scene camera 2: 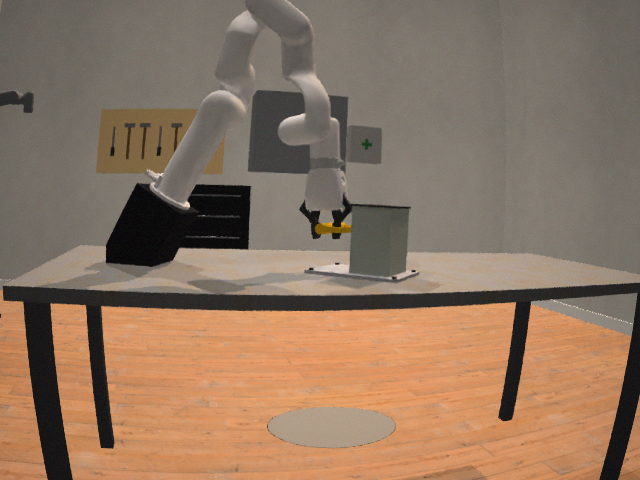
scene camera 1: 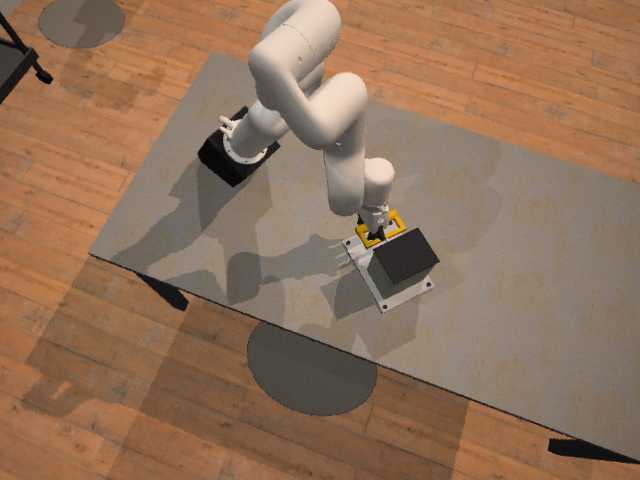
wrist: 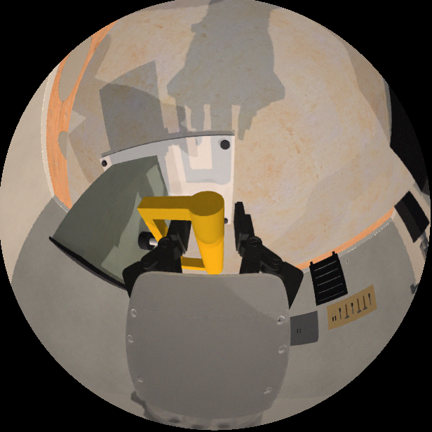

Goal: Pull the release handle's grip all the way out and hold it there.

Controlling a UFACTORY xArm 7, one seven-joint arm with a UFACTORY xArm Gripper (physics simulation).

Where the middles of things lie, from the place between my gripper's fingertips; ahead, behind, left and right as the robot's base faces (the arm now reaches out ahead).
Labels:
Now: hand 90 mm short of the white base plate (scene camera 1: 361, 256), 50 mm to the left of it and 80 mm above it.

